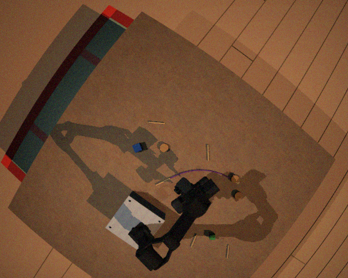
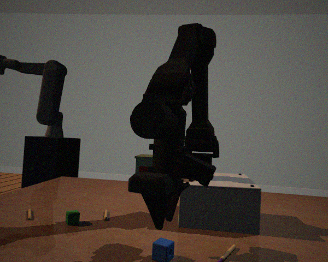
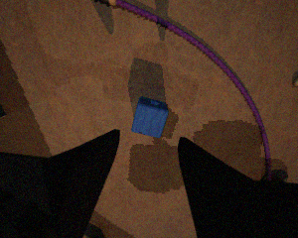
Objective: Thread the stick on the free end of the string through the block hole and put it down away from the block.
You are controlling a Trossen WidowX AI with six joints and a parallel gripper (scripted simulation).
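Right now my gripper tip is 110 mm to the right of the thin wooden stick, 60 mm above it and 50 mm past it. From my gripper tip the other things lie so: green cube: 250 mm to the right, 90 mm behind, 50 mm below; then round wooden button: 180 mm ahead, 120 mm to the right, 50 mm below.
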